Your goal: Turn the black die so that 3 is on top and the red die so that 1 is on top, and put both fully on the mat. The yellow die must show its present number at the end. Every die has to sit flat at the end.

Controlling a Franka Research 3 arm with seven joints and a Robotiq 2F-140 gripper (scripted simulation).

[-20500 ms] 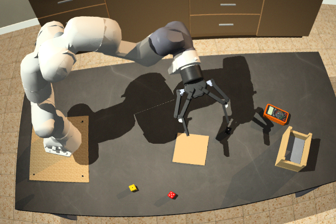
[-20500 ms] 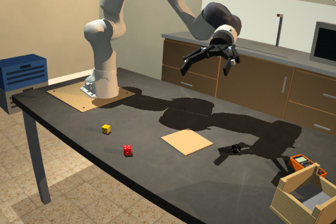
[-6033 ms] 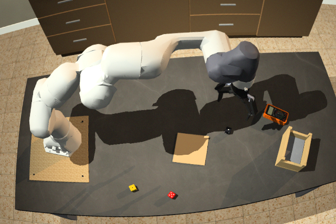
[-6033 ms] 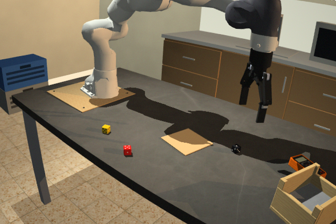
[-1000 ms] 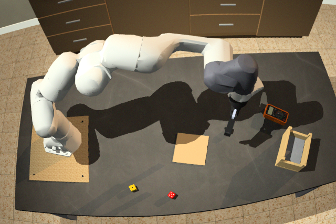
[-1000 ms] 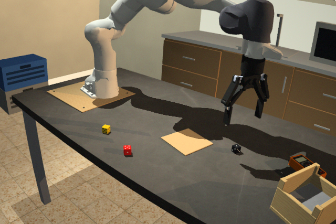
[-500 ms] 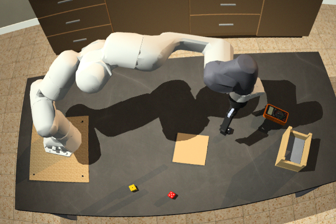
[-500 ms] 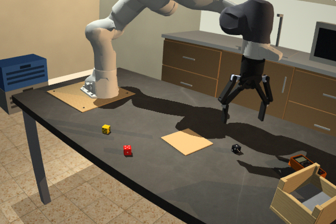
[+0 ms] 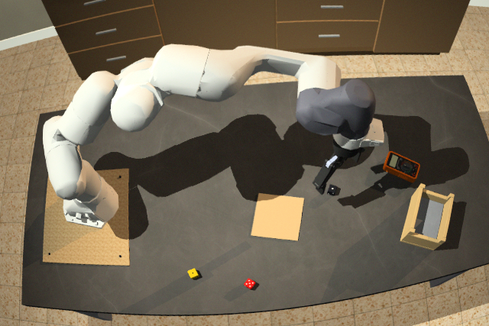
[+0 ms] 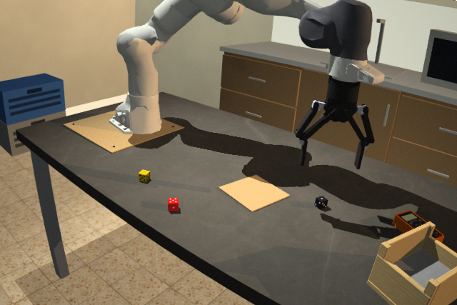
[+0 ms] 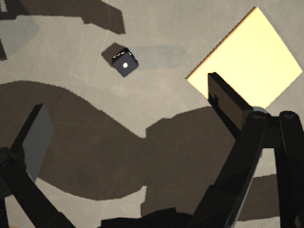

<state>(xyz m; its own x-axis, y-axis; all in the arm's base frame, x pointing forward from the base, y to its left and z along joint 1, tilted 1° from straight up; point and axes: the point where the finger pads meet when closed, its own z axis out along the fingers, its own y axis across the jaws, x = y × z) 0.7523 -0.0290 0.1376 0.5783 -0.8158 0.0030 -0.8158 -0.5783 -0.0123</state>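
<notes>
Right now my hand is 120 mm above the black die. Also, from my hand: wooden box (300 mm ahead, 170 mm to the right, 90 mm below); then tan mat (180 mm behind, 60 mm to the right, 130 mm below); then orange multimeter (260 mm ahead, 40 mm to the left, 120 mm below).
</notes>
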